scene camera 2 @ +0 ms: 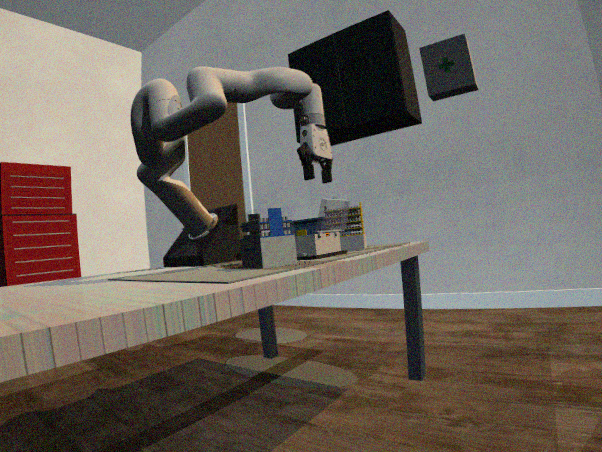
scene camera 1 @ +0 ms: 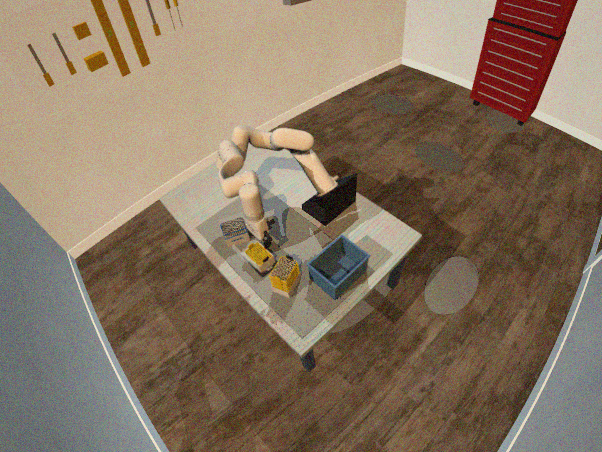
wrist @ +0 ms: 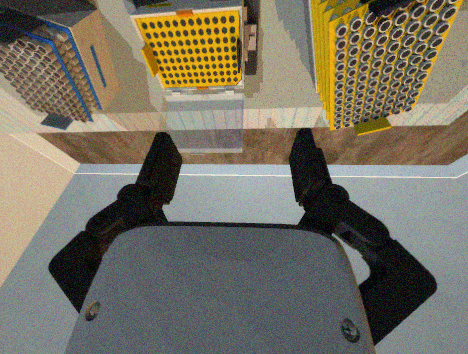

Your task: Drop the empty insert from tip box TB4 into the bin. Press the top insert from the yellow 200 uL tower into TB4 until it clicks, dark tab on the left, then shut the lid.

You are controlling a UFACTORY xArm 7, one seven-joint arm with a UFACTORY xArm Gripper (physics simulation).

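Note:
TB4 point(scene camera 1: 265, 266) point(scene camera 2: 326, 245) point(wrist: 185, 90) stands with its clear lid point(scene camera 2: 334, 203) point(wrist: 210, 142) open. A yellow insert point(scene camera 1: 258, 253) point(wrist: 192, 50) lies in it, with empty dark holes; an orange tab is at its left edge in the wrist view. The yellow tower point(scene camera 1: 283, 278) point(scene camera 2: 356, 222) point(wrist: 385, 65), a stack of inserts filled with tips, stands to the right of TB4 in the wrist view. My gripper point(scene camera 1: 267, 241) point(scene camera 2: 318, 179) point(wrist: 232, 144) is open with nothing between its fingers, well above the boxes. The blue bin point(scene camera 1: 322, 283) stands beyond the yellow tower; its floor is partly shaded.
A blue-edged tip tower point(scene camera 1: 234, 230) point(scene camera 2: 275, 222) point(wrist: 60, 70) stands on the other side of TB4. A black upright panel point(scene camera 1: 332, 201) stands near the arm's base. The table point(scene camera 1: 405, 233) carries all of these. A dark bracket point(wrist: 251, 50) is beside TB4.

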